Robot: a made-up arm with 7 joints.
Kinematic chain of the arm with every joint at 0, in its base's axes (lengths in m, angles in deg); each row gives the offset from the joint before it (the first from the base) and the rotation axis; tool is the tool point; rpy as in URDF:
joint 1: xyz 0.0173 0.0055 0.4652 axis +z
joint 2: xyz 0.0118 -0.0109 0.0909 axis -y
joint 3: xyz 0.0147 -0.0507 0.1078 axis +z
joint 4: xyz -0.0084 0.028 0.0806 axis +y
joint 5: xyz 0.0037 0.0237 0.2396 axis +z
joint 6: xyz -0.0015 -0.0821 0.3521 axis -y
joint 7: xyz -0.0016 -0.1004 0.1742 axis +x
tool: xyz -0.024 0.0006 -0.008 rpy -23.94 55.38 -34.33
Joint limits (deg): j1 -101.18..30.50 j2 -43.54..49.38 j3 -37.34..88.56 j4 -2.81..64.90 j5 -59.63..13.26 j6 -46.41..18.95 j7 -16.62..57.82
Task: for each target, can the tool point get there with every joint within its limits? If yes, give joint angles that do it. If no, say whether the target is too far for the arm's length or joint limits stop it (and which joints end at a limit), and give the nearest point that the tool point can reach.
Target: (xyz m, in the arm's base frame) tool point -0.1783 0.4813 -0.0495
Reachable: no: joint limits stop it (at a limit: joint 1, joint 2, joint 4, joint 5, joint 6, joint 7) | nearest point 0.2740 0.7406 0.5061 | short by 0.762 m
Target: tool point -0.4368 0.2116 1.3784
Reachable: yes | joints -45.13 34.01 18.48 3.16 -15.54 -16.18 39.18
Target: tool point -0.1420 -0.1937 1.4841
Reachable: yes | joints -13.19 21.32 -26.51 31.61 -41.64 4.38 4.18
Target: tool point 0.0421 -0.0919 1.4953
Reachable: yes | joints -80.43 13.22 40.15 18.05 -0.32 -22.14 -4.65
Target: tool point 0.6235 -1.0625 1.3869
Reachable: no: too far | nearest point 0.4177 -0.7000 1.1110 | short by 0.500 m
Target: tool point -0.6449 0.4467 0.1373
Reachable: no: joint limits stop it (at a limit: joint 1, joint 2, joint 3, joint 4, joint 5, joint 6, joint 7) | nearest point -0.4688 0.4714 0.8909 | short by 0.774 m
